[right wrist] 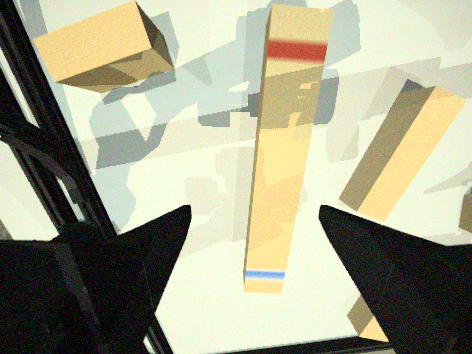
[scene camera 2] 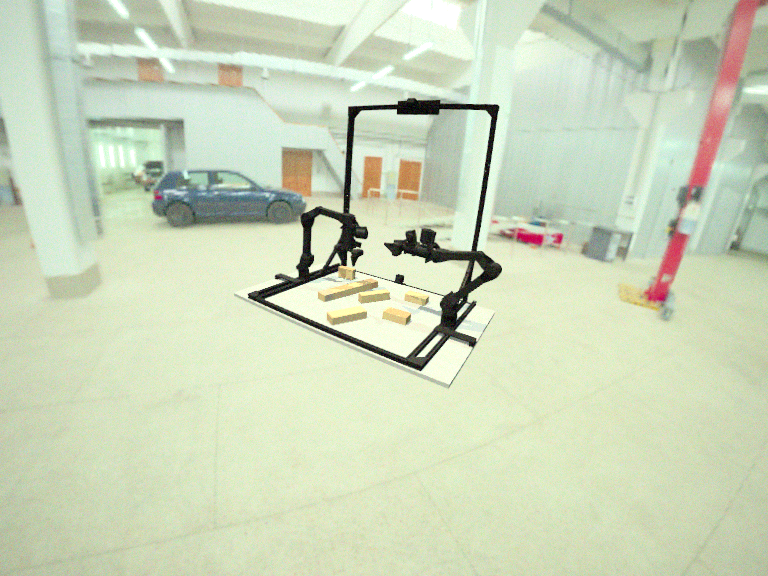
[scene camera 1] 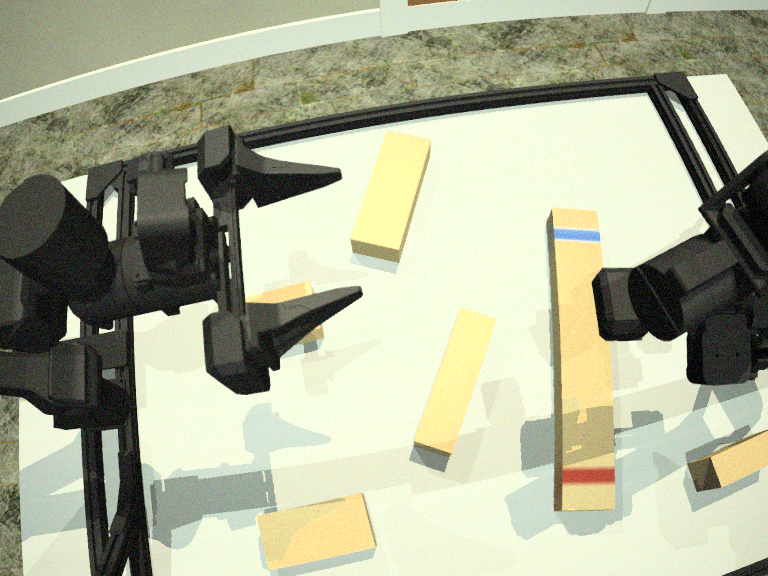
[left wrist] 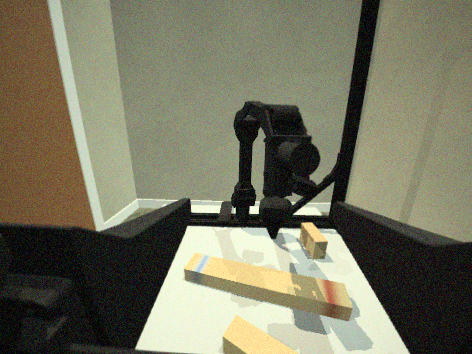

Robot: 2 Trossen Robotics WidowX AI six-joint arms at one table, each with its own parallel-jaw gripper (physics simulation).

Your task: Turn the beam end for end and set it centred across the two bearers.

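Places are measured from the left arm's base along level axes (x right, y ahead, z up), in metres.
Pixels of known places: left gripper, fingertip midpoint: (scene camera 2: pixel 389 242) (scene camera 1: pixel 351 228) (left wrist: pixel 261 206); right gripper, fingertip midpoint: (right wrist: pixel 254 211) (scene camera 2: pixel 348 264) (left wrist: pixel 273 228); left arm's base at its link origin: (scene camera 2: pixel 448 324) (scene camera 1: pixel 104 405); right arm's base at its link origin: (right wrist: pixel 85 239) (scene camera 2: pixel 303 277) (left wrist: pixel 242 218).
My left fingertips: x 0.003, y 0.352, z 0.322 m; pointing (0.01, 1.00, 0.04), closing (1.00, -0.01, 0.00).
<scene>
Ahead of a thing's pixels: the offset from my left fingertips to its top centre.
The long wooden beam @[dz -0.303, dx +0.040, dy +0.248 m] (scene camera 1: pixel 583 372) (scene camera 2: pixel 347 289) (left wrist: pixel 250 279) (right wrist: pixel 277 200) lies flat on the table, its blue band at the top and its red band at the bottom in scene camera 1. Several plain wooden blocks lie apart from it; I cannot tell which two are the bearers. One thin block @[dz -0.297, dx +0.044, dy +0.086 m] (scene camera 1: pixel 452 381) (scene camera 2: pixel 374 296) (right wrist: pixel 410 155) lies nearest its left side in scene camera 1. My left gripper (scene camera 1: pixel 350 232) is open and empty, above the table left of the beam. My right gripper (right wrist: pixel 254 211) is open and empty above the beam, its fingertips on either side of it in its wrist view.
A wide block @[dz -0.303, dx -0.225, dy +0.064 m] (scene camera 1: pixel 390 192) (scene camera 2: pixel 346 315) lies upper centre in scene camera 1, another block @[dz -0.303, dx +0.185, dy -0.101 m] (scene camera 1: pixel 316 530) (scene camera 2: pixel 416 298) lower left. A block @[dz -0.303, dx -0.076, dy -0.119 m] (scene camera 1: pixel 279 292) (scene camera 2: pixel 396 315) is partly behind my left finger. A block @[dz -0.278, dx +0.224, dy +0.408 m] (scene camera 1: pixel 741 461) (left wrist: pixel 314 240) (right wrist: pixel 95 42) lies right of the beam. A black frame (scene camera 1: pixel 446 109) edges the table.
</scene>
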